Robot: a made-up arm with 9 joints. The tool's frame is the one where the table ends. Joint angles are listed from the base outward.
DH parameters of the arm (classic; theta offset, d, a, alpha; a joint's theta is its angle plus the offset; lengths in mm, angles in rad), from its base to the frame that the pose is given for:
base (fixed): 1.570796 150 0 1.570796
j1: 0 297 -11 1.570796
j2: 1.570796 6 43 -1.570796
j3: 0.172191 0 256.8 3.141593
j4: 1.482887 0 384.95 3.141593
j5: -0.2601 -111 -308 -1.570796
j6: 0 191 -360 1.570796
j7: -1.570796 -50 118 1.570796
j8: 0 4 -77 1.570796
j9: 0 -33 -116 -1.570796
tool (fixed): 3.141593 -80 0 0
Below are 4 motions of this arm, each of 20 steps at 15 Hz.
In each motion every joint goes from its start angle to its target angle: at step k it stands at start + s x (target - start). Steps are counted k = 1, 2, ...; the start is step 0. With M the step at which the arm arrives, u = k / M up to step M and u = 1 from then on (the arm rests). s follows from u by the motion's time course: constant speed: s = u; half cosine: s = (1 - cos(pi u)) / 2; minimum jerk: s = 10 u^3 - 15 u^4 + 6 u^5.
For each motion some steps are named. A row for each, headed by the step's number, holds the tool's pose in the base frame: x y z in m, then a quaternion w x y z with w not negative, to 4 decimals.
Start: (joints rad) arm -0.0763 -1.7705 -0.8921 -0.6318 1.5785 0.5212 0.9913 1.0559 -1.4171
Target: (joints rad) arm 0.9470 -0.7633 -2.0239 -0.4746 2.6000 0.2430 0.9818 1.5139 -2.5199
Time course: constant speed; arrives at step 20
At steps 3, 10, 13, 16, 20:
3: 0.2459 -0.5566 -0.1852 0.5554 -0.5820 0.5919 0.0503
10: -0.0264 -0.5458 -0.3784 0.7468 -0.3159 0.5843 0.0323
13: -0.1647 -0.4974 -0.4164 0.7921 -0.2096 0.5733 0.0039
16: -0.3042 -0.4369 -0.4143 0.8169 -0.1164 0.5640 -0.0329
20: -0.4749 -0.3639 -0.3447 0.8237 -0.0200 0.5599 -0.0872

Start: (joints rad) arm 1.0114 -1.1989 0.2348 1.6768 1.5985 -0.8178 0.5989 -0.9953 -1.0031
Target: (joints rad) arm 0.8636 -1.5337 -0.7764 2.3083 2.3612 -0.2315 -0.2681 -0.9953 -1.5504
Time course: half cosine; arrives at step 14
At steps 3, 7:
3: 0.0276 -0.5355 0.5938 0.3938 0.3954 -0.7801 -0.2830
7: 0.1351 -0.4716 0.8884 0.5493 0.3009 -0.7752 -0.0820

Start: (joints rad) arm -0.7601 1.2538 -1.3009 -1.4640 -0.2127 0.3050 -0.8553 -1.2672 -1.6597
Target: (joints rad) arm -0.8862 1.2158 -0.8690 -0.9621 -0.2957 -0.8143 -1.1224 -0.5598 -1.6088
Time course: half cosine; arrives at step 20
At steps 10, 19, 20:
10: 0.6671 -0.2963 0.7381 0.3493 -0.7837 -0.1012 -0.5035
19: 0.9226 -0.3685 0.6572 0.3697 -0.8297 0.0436 -0.4159
20: 0.9250 -0.3699 0.6556 0.3698 -0.8300 0.0456 -0.4151

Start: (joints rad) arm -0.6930 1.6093 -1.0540 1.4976 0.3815 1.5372 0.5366 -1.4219 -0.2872
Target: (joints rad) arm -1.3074 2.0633 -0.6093 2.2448 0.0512 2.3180 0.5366 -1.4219 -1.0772
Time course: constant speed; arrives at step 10
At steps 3, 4, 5, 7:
3: 0.1638 0.0149 0.0915 0.5343 -0.3282 -0.4257 0.6523
4: 0.1764 0.0451 0.1081 0.5383 -0.3368 -0.4486 0.6289
5: 0.1900 0.0757 0.1251 0.5378 -0.3457 -0.4735 0.6058
7: 0.2179 0.1381 0.1599 0.5233 -0.3630 -0.5283 0.5615

